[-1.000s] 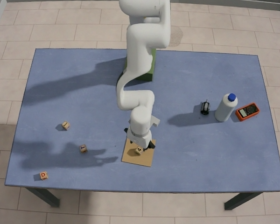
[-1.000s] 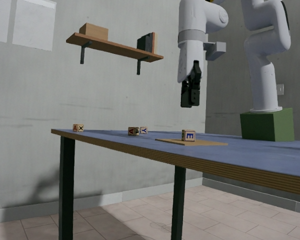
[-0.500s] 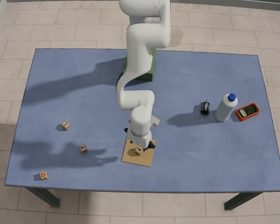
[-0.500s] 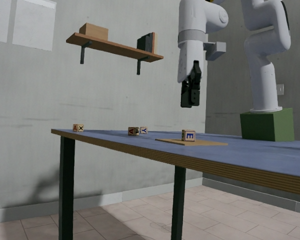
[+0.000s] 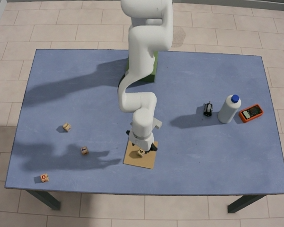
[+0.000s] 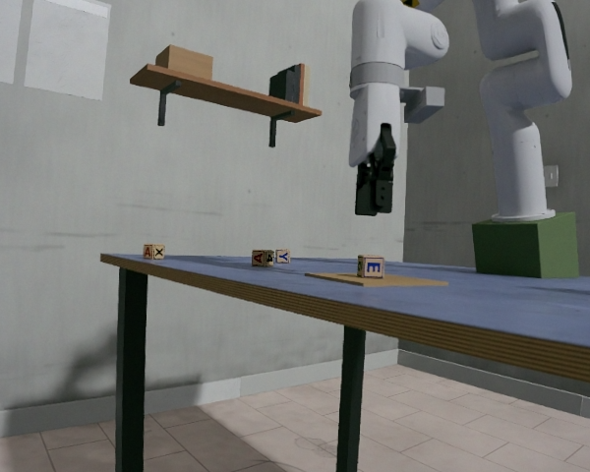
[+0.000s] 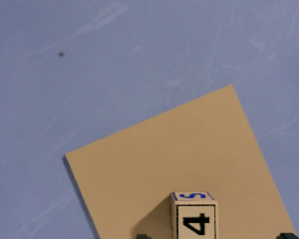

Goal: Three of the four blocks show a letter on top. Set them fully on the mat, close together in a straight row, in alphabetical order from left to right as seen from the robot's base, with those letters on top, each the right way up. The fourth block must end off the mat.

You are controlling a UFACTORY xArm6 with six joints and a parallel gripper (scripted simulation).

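The tan mat lies 10 mm behind my hand and 100 mm below it. From my hand the other things lie so: black object: 200 mm behind, 380 mm to the left, 90 mm below; wooden block: 80 mm ahead, 460 mm to the right, 90 mm below; orange multimeter: 150 mm behind, 600 mm to the left, 90 mm below.
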